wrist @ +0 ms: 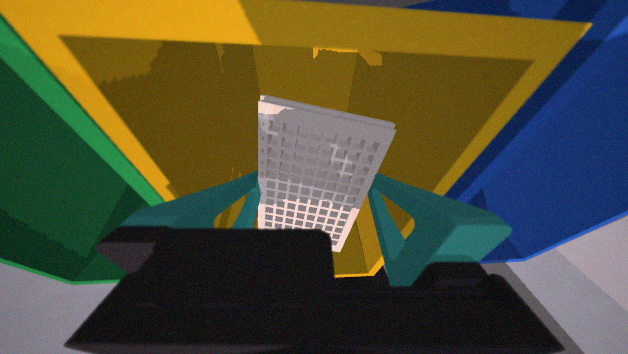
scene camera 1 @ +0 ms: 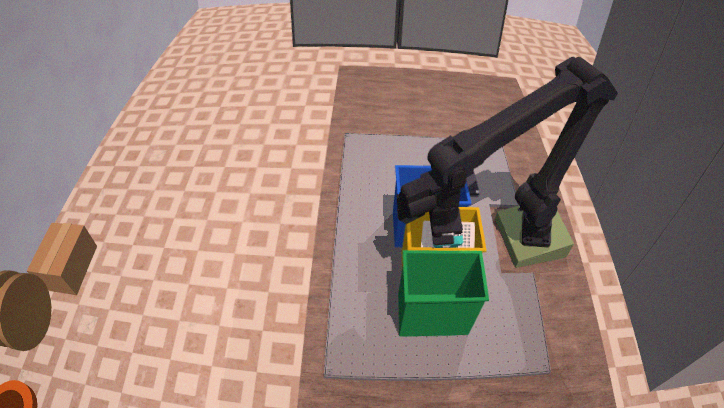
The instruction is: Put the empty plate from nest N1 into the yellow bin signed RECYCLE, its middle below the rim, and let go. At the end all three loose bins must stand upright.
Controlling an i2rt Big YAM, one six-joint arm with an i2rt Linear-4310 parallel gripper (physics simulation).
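Frame: origin at the arm's base, x ahead, y left, z up, level; metres.
Where they show: gripper, fingertip midpoint: (wrist: 314, 177) (scene camera 1: 443, 238); arm's base, link origin: (scene camera 1: 536, 229).
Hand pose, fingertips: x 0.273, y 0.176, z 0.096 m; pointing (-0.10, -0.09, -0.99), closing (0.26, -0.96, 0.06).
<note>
Each offset is from my fingertips to the top centre of the thing. Level surfaces: height alone.
The white gridded plate @[0.000 m left, 0.011 m back, 0.028 m up] (scene camera 1: 469, 231) (wrist: 310, 170) is held between the teal fingers of my gripper (scene camera 1: 448, 240) (wrist: 314, 177), which is shut on it. The plate is inside the outline of the yellow bin's opening, a little tilted in the wrist view. Its exact depth against the rim is hard to tell. The yellow bin (scene camera 1: 482, 230) (wrist: 150, 20) stands upright; its sign does not show. The blue bin (scene camera 1: 399, 220) (wrist: 530, 175) stands upright behind it, partly hidden by the arm. The green bin @[0.135 m left, 0.017 m back, 0.047 m up] (scene camera 1: 438, 319) (wrist: 50, 145) stands upright in front of it. Nest N1 cannot be made out.
The three bins stand close together in a row on the grey perforated mat @[0.133 m down] (scene camera 1: 369, 349). The arm's base stands on a green block (scene camera 1: 563, 238) to the right. A small dark object @[0.335 m right, 0.001 m back, 0.118 m down] (scene camera 1: 474, 192) shows beside the blue bin. A cardboard box (scene camera 1: 58, 248) is on the floor far left.
</note>
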